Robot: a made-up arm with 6 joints.
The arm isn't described. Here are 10 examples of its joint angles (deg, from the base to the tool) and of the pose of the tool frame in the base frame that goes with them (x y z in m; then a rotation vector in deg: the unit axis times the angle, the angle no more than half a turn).
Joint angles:
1: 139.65 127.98 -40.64 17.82 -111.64 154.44
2: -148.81 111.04 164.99 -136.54 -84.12 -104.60
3: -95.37 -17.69 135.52 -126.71 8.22 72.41
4: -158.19 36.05 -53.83 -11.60 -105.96 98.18
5: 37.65 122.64 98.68 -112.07 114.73 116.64
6: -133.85 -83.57 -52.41 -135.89 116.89 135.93
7: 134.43 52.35 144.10 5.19 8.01 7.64
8: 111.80 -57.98 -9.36 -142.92 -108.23 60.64
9: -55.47 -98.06 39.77 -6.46 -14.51 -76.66
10: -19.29 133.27 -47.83 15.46 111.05 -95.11
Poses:
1: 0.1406 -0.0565 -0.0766 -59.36 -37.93 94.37
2: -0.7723 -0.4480 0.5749 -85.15 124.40 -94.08
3: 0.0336 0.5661 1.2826 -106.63 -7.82 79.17
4: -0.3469 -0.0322 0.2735 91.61 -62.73 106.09
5: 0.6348 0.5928 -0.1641 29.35 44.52 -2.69
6: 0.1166 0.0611 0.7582 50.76 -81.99 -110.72
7: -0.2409 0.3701 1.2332 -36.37 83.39 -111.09
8: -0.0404 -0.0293 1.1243 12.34 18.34 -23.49
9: -0.6232 0.7491 0.7124 -63.79 -53.14 131.27
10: -0.2075 -0.0056 0.0687 124.45 -55.84 -7.56
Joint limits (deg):
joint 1: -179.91..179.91
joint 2: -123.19..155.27
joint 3: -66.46..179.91
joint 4: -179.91..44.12
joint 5: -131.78..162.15
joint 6: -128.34..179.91
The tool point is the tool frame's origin. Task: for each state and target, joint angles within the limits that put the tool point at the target. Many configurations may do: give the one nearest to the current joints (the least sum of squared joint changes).
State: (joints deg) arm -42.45 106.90 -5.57 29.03 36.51 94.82
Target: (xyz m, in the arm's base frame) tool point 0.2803 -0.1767 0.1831
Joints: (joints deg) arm -22.24 65.24 -45.33 27.11 40.57 96.60
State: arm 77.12 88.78 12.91 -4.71 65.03 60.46
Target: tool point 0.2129 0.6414 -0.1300
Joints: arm 77.13 96.74 27.83 -2.61 64.63 59.90
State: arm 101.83 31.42 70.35 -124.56 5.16 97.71
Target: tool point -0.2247 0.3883 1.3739
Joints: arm 119.53 14.95 82.86 -127.94 4.03 97.44
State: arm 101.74 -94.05 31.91 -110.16 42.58 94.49
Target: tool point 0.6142 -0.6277 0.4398
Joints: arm 134.57 -122.02 31.80 -107.78 41.20 94.89
